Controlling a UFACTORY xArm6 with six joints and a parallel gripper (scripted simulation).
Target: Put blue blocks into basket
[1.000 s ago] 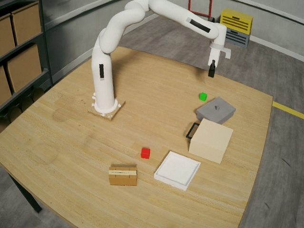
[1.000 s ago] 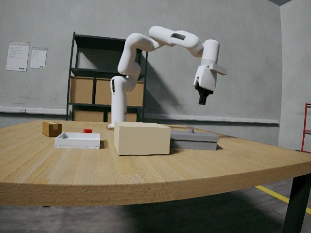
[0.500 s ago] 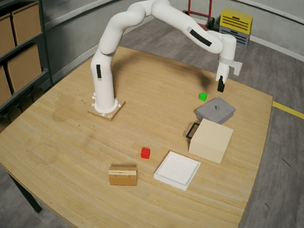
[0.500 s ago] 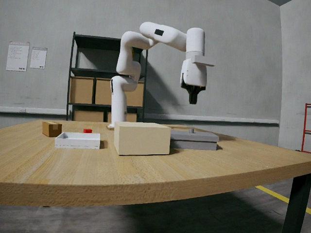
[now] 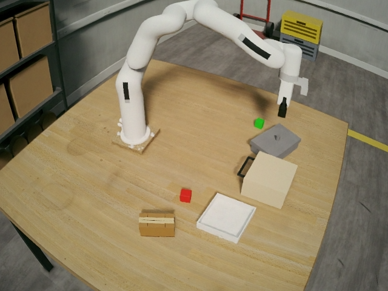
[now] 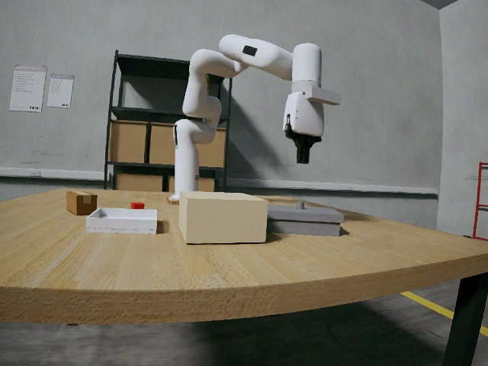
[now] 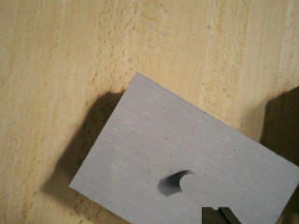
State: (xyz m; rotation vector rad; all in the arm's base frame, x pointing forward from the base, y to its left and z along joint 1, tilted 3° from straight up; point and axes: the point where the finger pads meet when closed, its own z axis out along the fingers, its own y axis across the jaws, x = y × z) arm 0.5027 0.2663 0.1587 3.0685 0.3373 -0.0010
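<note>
Now: the grey lid 14 cm below my hand. Also, from my hand: metal box 16 cm below; light wooden cabinet 5 cm ahead, 21 cm to the right, 15 cm below; white basket 42 cm to the right, 17 cm below.
</note>
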